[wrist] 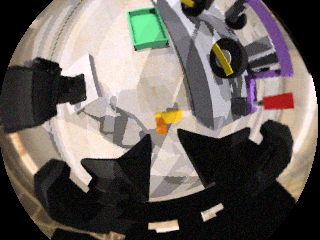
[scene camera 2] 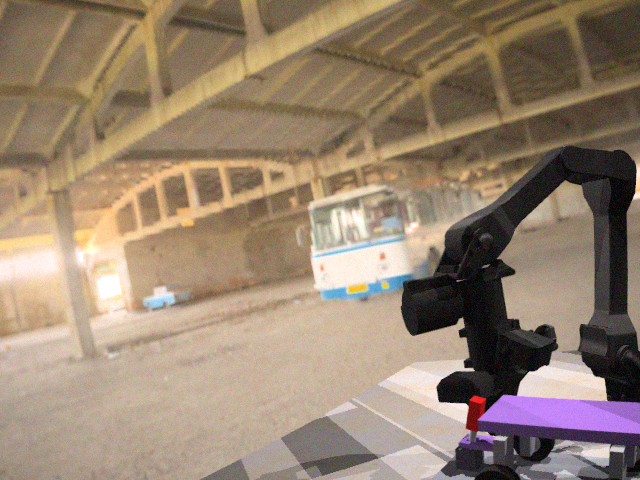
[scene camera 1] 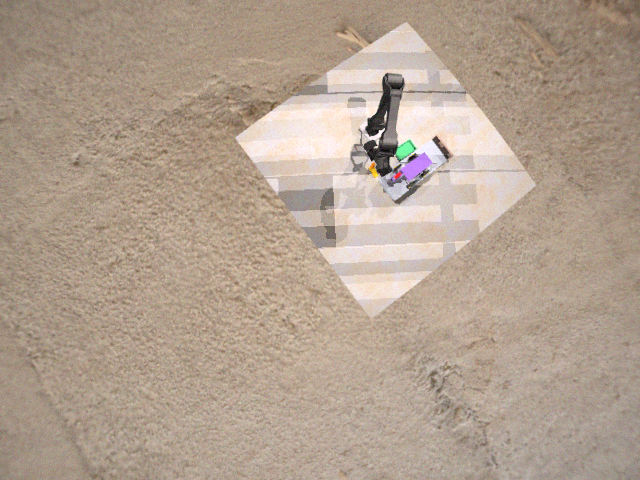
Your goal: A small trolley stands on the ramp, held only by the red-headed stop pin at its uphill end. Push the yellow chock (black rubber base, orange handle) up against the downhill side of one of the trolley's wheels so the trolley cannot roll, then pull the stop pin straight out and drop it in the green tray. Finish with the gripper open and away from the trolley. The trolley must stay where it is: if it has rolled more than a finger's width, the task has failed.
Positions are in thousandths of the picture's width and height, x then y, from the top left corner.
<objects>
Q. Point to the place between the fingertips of my gripper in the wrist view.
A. At 511,560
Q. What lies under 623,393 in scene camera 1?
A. A grey ramp.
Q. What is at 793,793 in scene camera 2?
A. My gripper.
</objects>
